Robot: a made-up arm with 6 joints.
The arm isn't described. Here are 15 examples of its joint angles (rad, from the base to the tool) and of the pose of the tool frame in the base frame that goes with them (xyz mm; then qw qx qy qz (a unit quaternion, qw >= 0)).
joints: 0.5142 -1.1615 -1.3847 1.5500 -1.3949 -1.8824
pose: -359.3 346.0 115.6 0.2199 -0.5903 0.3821 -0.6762
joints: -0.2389 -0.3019 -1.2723 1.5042 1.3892 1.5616
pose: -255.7 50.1 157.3 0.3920 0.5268 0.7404 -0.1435
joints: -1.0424 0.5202 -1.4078 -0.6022 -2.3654 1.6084
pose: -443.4 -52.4 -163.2 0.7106 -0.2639 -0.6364 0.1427
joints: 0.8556 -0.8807 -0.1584 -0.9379 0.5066 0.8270
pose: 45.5 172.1 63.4 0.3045 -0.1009 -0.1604 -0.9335
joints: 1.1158 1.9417 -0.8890 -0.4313 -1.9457 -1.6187
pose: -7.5 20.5 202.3 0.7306 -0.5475 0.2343 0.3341
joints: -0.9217 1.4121 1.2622 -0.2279 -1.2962 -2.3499
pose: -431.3 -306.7 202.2 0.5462 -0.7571 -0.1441 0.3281
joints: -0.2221 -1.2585 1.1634 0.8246 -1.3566 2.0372
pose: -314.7 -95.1 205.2 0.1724 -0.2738 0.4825 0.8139
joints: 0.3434 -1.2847 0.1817 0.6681 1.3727 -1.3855
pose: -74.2 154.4 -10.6 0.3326 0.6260 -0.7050 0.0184
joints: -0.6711 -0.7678 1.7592 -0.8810 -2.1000 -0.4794
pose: -194.5 79.4 243.1 0.3278 -0.3753 0.8670 -0.0078
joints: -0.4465 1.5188 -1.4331 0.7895 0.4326 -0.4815
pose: -658.7 -49.1 19.7 0.9845 0.0286 -0.1389 -0.1027
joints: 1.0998 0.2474 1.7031 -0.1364 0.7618 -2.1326
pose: -15.4 134.8 -5.7 0.8316 0.0970 0.1672 0.5206
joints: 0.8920 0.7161 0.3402 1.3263 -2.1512 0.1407
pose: -402.9 66.5 133.6 0.1881 -0.8942 -0.3539 0.1995
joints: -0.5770 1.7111 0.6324 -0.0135 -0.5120 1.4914
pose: -347.5 -15.2 73.1 0.1478 -0.1958 -0.9504 -0.1914
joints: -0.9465 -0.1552 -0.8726 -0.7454 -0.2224 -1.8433
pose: -461.2 77.1 60.4 0.0201 -0.4105 0.3776 -0.8298
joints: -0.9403 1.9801 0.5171 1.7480 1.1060 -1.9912
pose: -616.8 -70.8 30.5 0.1603 -0.4261 0.2654 -0.8499
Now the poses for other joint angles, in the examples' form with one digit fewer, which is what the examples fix.
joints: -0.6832 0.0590 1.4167 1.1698 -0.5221 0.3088
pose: -610 -202 75 0.195 -0.847 -0.494 0.009
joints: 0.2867 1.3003 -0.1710 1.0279 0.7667 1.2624
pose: -432 332 46 0.899 0.086 -0.365 -0.224
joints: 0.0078 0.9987 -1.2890 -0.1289 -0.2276 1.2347
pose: -460 315 68 0.679 0.444 -0.555 -0.186
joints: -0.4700 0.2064 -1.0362 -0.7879 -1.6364 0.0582
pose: -321 128 -135 0.323 -0.368 -0.395 -0.777
